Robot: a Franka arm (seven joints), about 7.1 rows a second.
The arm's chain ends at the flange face. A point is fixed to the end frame.
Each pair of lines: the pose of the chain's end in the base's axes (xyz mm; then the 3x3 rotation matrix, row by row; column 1 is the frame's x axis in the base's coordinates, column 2 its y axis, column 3 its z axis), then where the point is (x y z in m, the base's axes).
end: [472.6 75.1 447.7], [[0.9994 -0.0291 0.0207], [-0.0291 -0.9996 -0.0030], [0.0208 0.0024 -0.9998]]
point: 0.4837 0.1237 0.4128
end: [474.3 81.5 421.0], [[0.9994 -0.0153 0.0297], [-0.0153 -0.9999 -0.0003], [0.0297 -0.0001 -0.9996]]
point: 0.4851 0.1303 0.3863
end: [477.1 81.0 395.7], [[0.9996 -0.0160 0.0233], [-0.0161 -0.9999 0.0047], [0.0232 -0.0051 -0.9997]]
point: 0.4877 0.1300 0.3612
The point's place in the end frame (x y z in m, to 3 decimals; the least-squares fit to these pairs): 0.009 -0.049 0.035
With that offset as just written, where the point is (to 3 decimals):
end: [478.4 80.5 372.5], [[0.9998 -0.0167 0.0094], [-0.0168 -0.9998 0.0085], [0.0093 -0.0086 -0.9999]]
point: 0.489 0.130 0.338
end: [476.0 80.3 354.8], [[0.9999 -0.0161 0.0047], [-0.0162 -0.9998 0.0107], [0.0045 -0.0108 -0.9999]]
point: 0.486 0.130 0.320
